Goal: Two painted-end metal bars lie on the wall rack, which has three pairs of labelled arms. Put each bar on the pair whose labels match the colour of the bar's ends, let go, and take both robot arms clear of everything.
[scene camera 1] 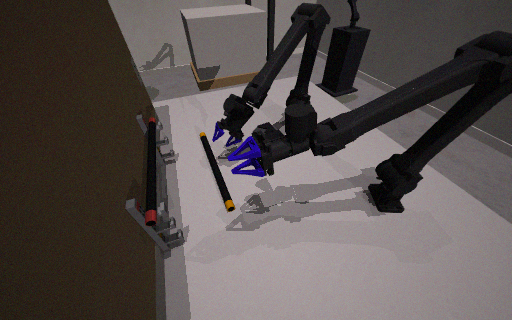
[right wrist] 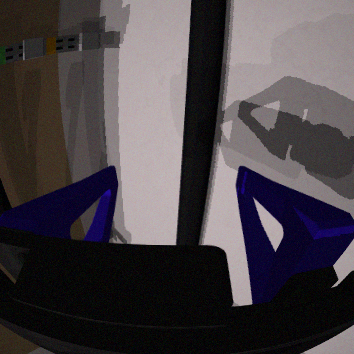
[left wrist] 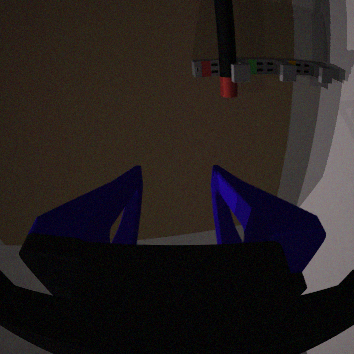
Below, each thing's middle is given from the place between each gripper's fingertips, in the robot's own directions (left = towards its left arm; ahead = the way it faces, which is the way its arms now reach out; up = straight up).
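My right hand: 11 cm below the red-ended bar [scene camera 1: 151, 202], 25 cm short of it, 11 cm to the right of it.
My left gripper: 9 cm above the red-ended bar, 24 cm to the left of it, 19 cm short of it.
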